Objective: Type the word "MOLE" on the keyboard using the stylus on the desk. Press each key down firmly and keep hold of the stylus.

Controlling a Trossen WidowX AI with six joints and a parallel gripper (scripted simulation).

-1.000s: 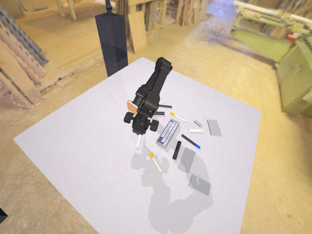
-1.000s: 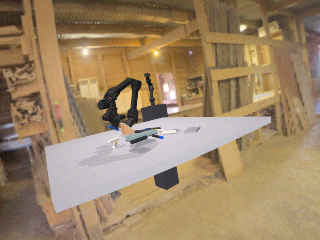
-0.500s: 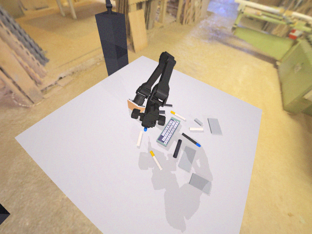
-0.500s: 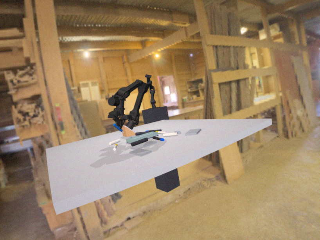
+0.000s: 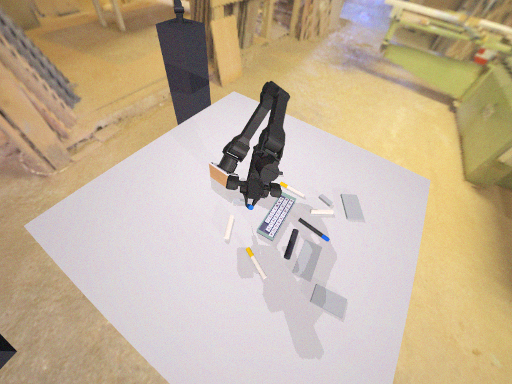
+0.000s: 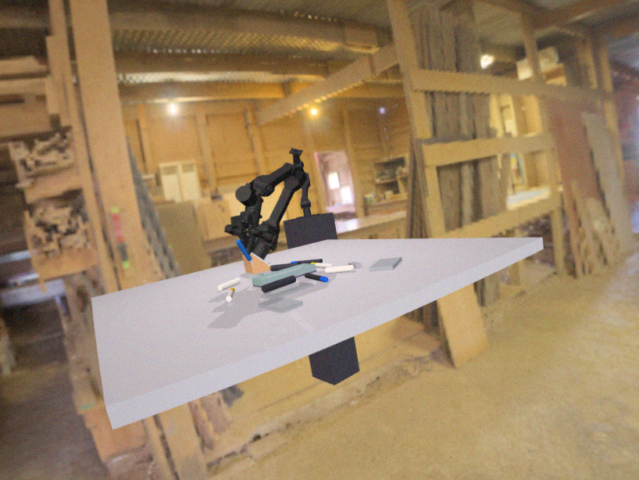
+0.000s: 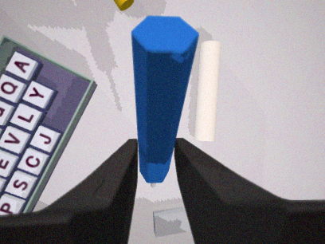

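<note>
Now: gripper tip 9 cm short of the L key, 2 cm to the right of it and 9 cm above it. The rest, counted from my gripper tip: E key (9 cm ahead, 6 cm to the left, 9 cm below); blue stylus (1 cm behind, 1 cm to the left, 1 cm below).
</note>
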